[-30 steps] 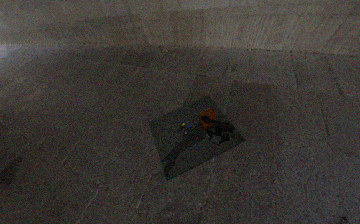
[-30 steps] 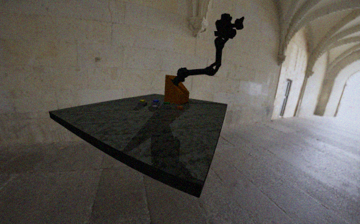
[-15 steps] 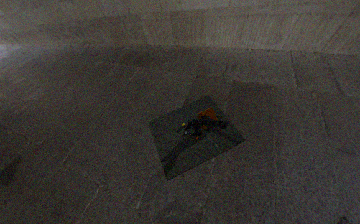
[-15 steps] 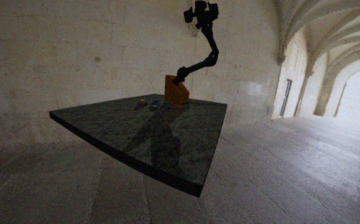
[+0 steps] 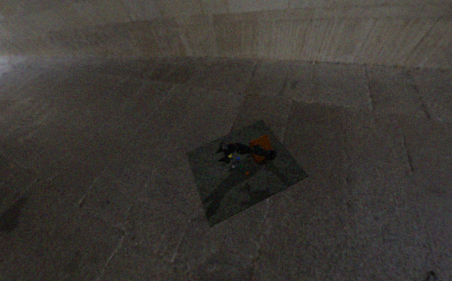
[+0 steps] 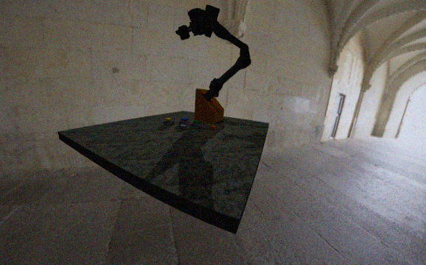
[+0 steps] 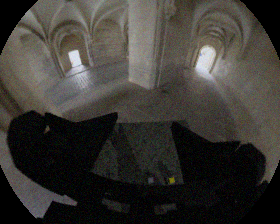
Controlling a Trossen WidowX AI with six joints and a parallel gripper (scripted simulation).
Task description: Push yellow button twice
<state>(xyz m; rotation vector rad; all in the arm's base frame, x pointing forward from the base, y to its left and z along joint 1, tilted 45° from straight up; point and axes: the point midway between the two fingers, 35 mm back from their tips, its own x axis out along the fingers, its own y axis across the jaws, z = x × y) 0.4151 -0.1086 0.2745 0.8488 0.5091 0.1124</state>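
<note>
The yellow button is 440 mm below my gripper tip, 210 mm to the right of it and 140 mm behind it. Also, from my gripper tip: blue button: 440 mm below, 210 mm behind, 140 mm to the right; small orange block: 460 mm below, 240 mm behind, 50 mm to the left.
</note>
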